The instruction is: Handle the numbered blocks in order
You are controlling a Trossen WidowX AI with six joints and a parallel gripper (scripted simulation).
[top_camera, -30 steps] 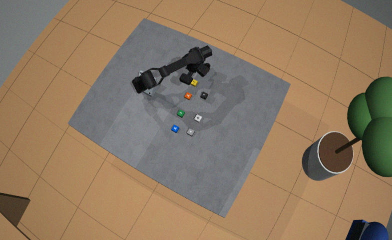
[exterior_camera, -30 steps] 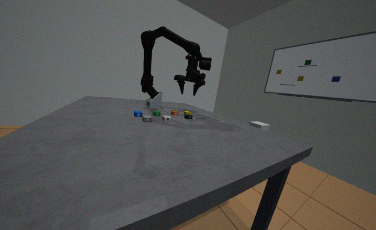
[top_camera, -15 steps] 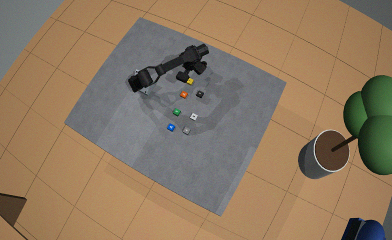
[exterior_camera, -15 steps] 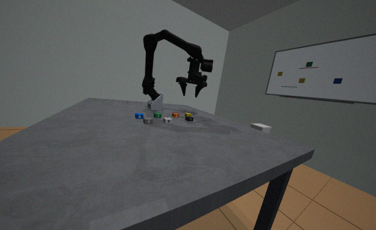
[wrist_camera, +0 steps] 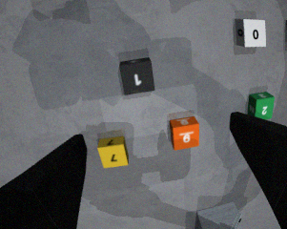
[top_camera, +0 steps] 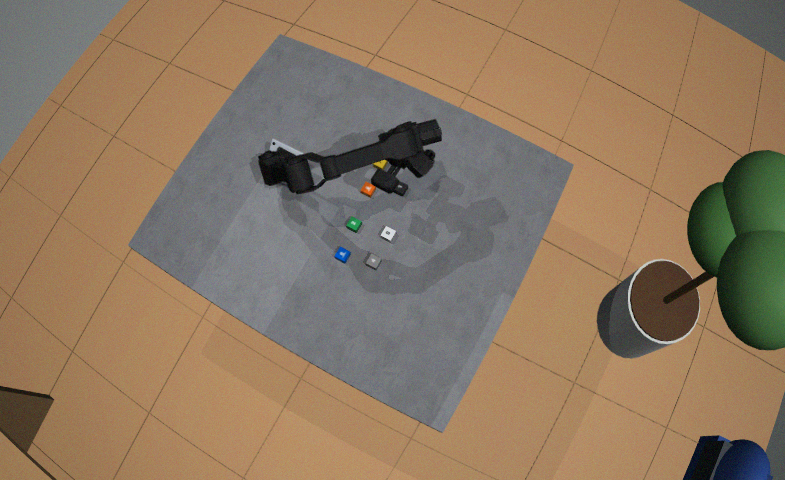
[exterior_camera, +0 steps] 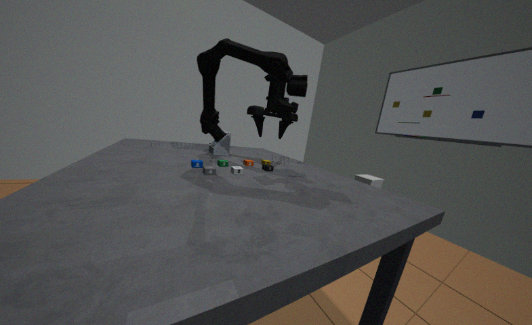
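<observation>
Right now the white block marked 0 is 13 cm to the right of my gripper tip, 11 cm below it and 4 cm ahead of it. The rest, counted from my gripper tip: black block (11 cm below, 1 cm to the left); orange block (11 cm below, 8 cm behind, 4 cm to the right); yellow block (11 cm below, 9 cm behind, 5 cm to the left).
</observation>
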